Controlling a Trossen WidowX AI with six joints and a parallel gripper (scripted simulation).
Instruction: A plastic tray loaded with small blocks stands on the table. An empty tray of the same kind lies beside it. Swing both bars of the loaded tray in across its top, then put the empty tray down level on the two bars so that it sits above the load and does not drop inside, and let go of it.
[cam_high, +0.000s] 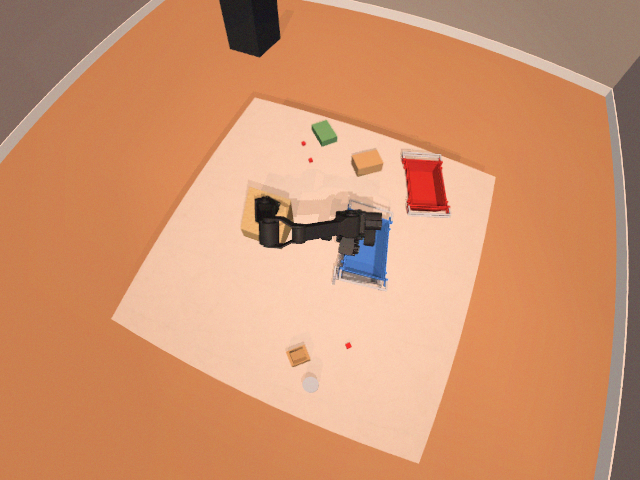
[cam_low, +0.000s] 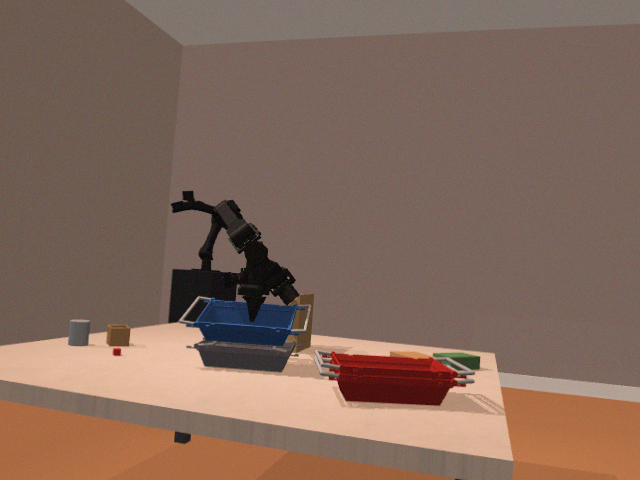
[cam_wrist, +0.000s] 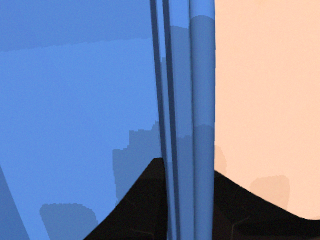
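My gripper tip is now 7 cm short of the blue tray, 2 cm to the right of it and 1 cm below it. The rest, counted from my gripper tip: orange block 43 cm to the left, 11 cm behind, 8 cm below; then brown box 43 cm to the right, 10 cm below, 4 cm ahead; then red cube 31 cm to the right, 17 cm ahead, 10 cm below.
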